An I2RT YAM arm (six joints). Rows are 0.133 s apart.
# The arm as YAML. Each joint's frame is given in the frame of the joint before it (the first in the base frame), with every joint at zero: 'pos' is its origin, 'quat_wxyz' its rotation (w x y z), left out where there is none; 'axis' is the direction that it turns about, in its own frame. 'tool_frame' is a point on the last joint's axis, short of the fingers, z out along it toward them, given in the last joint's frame.
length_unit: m
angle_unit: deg
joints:
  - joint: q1
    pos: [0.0, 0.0, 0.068]
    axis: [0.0, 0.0, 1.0]
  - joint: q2
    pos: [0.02, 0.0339, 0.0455]
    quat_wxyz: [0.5, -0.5, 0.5, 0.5]
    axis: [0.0, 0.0, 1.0]
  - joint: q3
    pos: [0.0, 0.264, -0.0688]
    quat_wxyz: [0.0, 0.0, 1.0, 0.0]
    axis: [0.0, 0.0, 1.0]
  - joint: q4
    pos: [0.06, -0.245, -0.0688]
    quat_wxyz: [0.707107, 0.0, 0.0, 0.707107]
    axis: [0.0, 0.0, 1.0]
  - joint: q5
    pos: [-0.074, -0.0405, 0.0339]
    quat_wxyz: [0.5, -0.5, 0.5, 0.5]
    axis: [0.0, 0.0, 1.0]
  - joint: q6
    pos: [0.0, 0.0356, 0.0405]
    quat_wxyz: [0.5, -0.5, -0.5, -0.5]
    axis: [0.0, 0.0, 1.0]
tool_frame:
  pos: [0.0, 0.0, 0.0]
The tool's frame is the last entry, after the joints.
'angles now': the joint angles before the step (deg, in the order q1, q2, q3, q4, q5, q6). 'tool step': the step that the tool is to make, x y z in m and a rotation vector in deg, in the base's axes. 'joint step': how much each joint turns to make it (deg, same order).
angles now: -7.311 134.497 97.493 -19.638 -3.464 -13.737
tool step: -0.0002 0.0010 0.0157 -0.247 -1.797 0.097
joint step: 0.113 -1.901 -0.008 -0.080 0.024 0.003
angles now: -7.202 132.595 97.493 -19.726 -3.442 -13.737
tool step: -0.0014 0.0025 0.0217 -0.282 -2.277 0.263
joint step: 0.267 -2.665 -0.004 -0.366 0.002 0.003
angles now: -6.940 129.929 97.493 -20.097 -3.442 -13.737
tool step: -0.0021 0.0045 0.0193 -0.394 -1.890 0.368
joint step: 0.506 -2.407 -0.005 -0.478 0.220 0.002
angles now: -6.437 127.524 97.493 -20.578 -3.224 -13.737
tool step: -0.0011 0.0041 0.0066 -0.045 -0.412 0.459
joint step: 0.461 -0.865 0.007 -0.457 0.002 0.002
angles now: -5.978 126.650 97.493 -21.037 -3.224 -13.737
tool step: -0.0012 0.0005 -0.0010 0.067 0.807 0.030
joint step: 0.045 -0.010 -0.020 -0.799 0.023 0.001
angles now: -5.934 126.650 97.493 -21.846 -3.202 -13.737
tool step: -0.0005 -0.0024 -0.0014 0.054 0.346 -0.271
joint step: -0.287 0.121 -0.031 -0.197 -0.023 -0.002
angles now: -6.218 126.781 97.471 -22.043 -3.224 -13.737
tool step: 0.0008 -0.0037 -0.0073 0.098 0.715 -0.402
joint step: -0.421 0.924 0.009 0.193 -0.026 -0.004
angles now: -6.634 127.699 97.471 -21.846 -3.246 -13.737
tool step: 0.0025 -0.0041 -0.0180 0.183 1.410 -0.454
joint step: -0.439 2.289 -0.033 0.902 -0.002 0.020
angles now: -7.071 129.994 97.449 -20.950 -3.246 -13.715
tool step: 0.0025 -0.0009 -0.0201 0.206 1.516 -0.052
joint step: -0.069 2.555 -0.015 1.040 -0.024 -0.004
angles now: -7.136 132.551 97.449 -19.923 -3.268 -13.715
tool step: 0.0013 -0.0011 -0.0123 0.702 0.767 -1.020
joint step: -0.105 1.578 -0.005 0.797 0.025 1.096
